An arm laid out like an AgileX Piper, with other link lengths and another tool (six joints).
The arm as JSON. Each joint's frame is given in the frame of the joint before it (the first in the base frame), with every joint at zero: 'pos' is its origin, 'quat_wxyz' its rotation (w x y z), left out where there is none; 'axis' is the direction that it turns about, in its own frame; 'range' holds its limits. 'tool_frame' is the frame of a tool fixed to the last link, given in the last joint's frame.
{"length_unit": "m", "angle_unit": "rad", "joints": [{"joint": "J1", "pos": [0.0, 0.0, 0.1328], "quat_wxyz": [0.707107, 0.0, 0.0, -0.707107], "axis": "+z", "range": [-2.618, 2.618]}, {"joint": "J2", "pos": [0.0, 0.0, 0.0], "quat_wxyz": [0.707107, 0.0, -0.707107, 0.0], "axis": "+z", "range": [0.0, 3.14]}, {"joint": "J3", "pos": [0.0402, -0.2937, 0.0], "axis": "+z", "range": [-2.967, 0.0]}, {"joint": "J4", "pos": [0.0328, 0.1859, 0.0], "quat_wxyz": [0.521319, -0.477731, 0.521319, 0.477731], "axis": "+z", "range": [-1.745, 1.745]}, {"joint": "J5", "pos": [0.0, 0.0, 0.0], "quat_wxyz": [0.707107, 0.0, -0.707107, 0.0], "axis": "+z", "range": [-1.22, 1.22]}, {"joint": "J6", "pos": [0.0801, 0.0, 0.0], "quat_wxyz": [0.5, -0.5, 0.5, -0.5], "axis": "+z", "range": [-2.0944, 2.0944]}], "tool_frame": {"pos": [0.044, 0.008, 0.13], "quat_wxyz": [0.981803, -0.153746, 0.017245, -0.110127]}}
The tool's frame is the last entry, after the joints.
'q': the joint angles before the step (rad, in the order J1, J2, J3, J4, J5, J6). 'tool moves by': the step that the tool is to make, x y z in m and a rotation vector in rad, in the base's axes. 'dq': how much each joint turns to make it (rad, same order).
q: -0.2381 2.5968 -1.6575 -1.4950 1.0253 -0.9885
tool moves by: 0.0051 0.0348 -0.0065 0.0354 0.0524 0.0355
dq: 0.0738 0.0001 -0.0017 0.0800 0.0139 -0.0686
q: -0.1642 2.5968 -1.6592 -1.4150 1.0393 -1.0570
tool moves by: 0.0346 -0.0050 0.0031 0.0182 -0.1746 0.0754
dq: -0.0247 0.0000 -0.0019 -0.1492 -0.1162 0.1900
